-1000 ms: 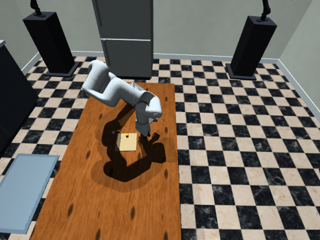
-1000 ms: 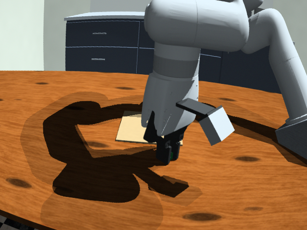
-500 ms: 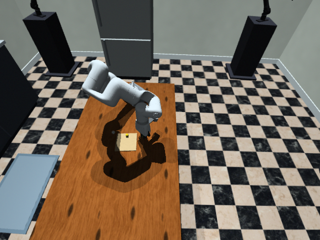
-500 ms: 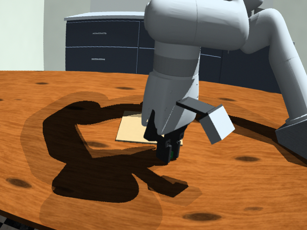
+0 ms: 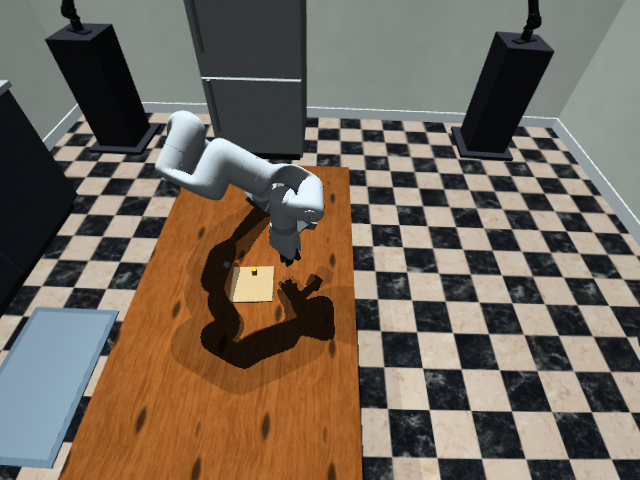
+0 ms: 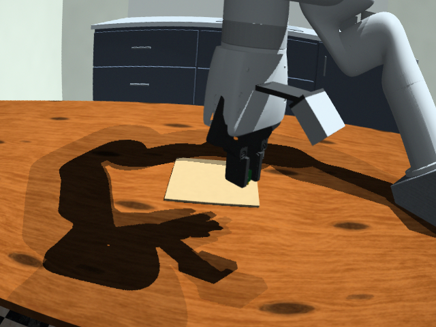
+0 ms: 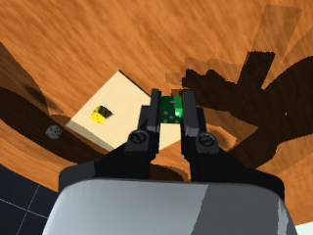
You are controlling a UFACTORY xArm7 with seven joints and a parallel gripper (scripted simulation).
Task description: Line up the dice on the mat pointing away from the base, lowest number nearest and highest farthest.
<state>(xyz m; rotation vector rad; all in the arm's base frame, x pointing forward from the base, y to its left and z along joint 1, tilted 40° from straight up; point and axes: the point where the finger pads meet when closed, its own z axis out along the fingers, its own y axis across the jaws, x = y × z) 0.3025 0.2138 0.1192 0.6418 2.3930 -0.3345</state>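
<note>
My gripper is now 5 cm short of the tan mat, 12 cm to the left of it and 9 cm above it. The rest, counted from my hand: yellow die (12 cm to the right, 8 cm below); then white die (2 cm behind, 22 cm to the right, 8 cm below); then green die (1 cm below).
</note>
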